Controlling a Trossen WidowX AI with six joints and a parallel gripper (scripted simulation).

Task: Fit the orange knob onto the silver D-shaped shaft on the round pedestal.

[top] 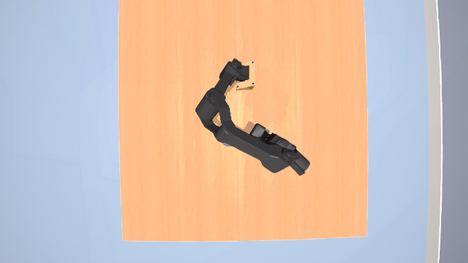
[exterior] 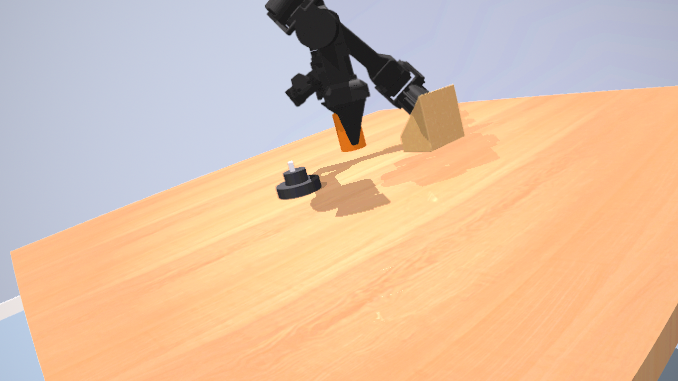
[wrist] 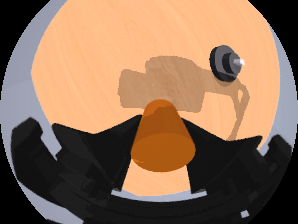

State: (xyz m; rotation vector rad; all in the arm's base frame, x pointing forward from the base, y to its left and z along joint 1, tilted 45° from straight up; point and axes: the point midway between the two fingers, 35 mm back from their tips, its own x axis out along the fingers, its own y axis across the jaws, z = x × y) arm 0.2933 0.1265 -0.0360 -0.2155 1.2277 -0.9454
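The orange knob lies 4 cm above my gripper tip. Round my gripper tip: round pedestal: 2 cm ahead, 18 cm to the right, 6 cm below.
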